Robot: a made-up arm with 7 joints. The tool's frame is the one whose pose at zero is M.
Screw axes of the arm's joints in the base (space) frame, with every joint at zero. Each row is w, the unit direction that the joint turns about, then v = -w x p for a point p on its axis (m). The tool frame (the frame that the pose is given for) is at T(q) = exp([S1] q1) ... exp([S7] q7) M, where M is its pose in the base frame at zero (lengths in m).
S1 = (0, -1, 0, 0.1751, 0, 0)
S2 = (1, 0, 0, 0, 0.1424, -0.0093)
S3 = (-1, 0, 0, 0, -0.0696, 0.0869)
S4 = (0, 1, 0, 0.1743, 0, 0.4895)
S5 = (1, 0, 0, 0, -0.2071, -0.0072)
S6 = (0, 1, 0, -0.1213, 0, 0.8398)
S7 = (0, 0, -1, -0.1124, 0.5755, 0)
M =
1 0 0 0.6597
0 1 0 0.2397
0 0 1 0.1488
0 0 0 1
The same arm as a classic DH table. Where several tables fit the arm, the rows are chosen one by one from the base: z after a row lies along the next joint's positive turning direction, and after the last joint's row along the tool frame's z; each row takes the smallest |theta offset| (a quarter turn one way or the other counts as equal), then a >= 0, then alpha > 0; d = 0 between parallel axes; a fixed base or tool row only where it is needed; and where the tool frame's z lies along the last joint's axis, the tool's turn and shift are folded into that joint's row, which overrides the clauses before.
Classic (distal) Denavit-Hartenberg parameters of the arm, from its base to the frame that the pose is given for. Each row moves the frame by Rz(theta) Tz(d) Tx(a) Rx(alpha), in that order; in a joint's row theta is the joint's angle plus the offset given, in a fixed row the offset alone. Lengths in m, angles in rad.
base (fixed): a 0.0000  alpha 1.5708  d 0.1751  theta offset 0.0000
joint 1: a 0.0327  alpha -1.5708  d -0.0093  theta offset -1.5708
joint 2: a 0.1064  alpha 3.1416  d 0.0000  theta offset 0.8173
joint 3: a 0.2439  alpha 1.5708  d -0.4895  theta offset 0.8173
joint 4: a 0.0328  alpha 1.5708  d -0.0797  theta offset 0.0000
joint 5: a -0.3284  alpha -1.5708  d 0.3503  theta offset 0.0000
joint 6: a 0.2643  alpha 1.5708  d 0.1052  theta offset 1.5708
joint 7: a -0.1526  alpha 3.1416  d 0.0000  theta offset -0.9864
tool (fixed): a 0.0000  alpha 0.0000  d 0.0275  theta offset 2.1552

